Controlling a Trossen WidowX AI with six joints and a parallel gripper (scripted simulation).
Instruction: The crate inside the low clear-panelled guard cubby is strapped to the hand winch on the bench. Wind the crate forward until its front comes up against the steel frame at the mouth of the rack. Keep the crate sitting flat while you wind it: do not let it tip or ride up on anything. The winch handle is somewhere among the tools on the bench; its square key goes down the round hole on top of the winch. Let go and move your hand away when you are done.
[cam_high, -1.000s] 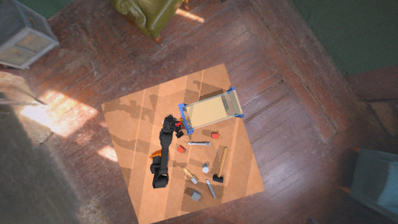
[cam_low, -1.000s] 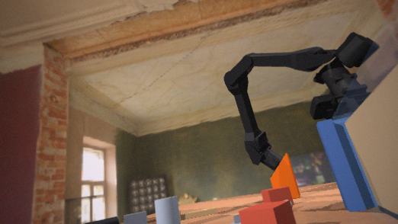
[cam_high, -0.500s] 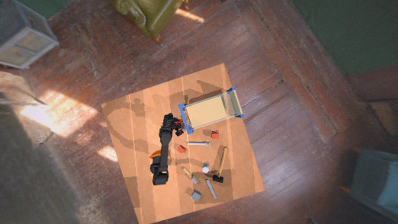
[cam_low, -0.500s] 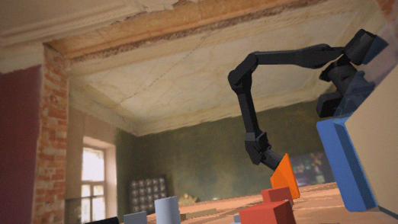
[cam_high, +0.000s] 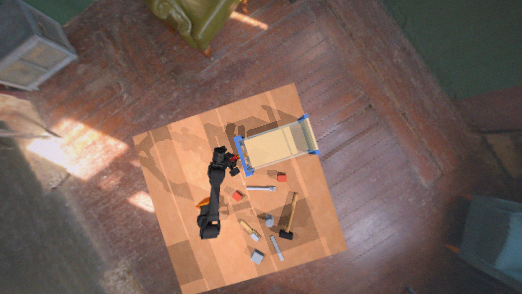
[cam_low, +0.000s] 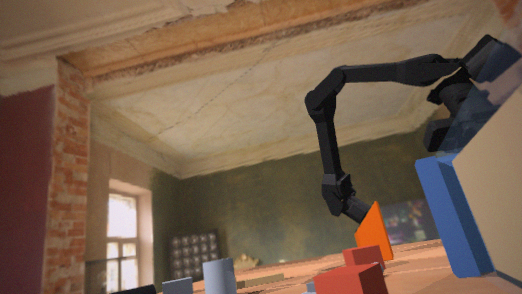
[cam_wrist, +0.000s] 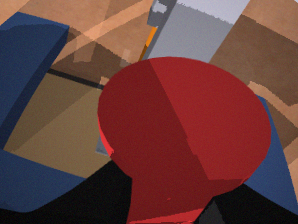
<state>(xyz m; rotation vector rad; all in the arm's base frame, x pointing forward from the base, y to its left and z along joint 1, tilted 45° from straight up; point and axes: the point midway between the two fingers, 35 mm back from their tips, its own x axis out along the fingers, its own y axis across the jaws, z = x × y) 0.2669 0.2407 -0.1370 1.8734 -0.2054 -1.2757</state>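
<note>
My gripper tip is now 6 cm past the winch handle, 3 cm above it and 1 cm to the left of it. From my gripper tip the other things lie so: grey hand winch (13 cm behind, 10 cm below, 2 cm to the right); then red knob (2 cm behind, 1 cm to the right); then clear-panelled guard cubby (28 cm ahead, 2 cm below, 1 cm to the left).
</note>
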